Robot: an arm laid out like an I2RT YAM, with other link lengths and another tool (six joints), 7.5 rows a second.
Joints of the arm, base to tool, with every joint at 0 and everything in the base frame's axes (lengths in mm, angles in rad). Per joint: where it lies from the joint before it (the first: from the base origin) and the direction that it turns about. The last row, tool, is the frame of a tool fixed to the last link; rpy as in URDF.
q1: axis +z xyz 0 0 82.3
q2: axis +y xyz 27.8 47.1 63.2
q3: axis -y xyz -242.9 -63.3 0
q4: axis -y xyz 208.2 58.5 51
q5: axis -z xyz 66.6 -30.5 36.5
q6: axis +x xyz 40.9 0 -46.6
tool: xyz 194 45 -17 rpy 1.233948 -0.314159 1.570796
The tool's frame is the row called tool.
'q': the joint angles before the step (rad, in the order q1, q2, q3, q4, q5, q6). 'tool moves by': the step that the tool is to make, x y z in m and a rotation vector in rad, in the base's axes. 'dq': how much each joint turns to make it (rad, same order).
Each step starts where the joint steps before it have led.
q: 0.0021 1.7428 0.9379 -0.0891 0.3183 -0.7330
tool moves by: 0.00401 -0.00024 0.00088 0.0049 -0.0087 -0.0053
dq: -0.0023 0.0079 0.0094 0.0055 -0.0019 0.0057
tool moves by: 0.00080 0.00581 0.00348 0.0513 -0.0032 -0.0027
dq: -0.0156 -0.0117 0.0165 -0.0322 -0.0480 0.0233
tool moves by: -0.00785 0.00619 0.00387 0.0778 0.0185 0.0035
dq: -0.0374 -0.0306 0.0134 -0.0687 -0.0859 0.0160
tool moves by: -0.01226 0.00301 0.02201 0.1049 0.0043 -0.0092
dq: -0.0694 -0.0823 0.0336 -0.1312 -0.1194 0.0149
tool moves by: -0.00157 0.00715 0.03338 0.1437 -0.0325 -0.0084
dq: -0.0870 -0.0619 0.0728 -0.1258 -0.1648 0.0256
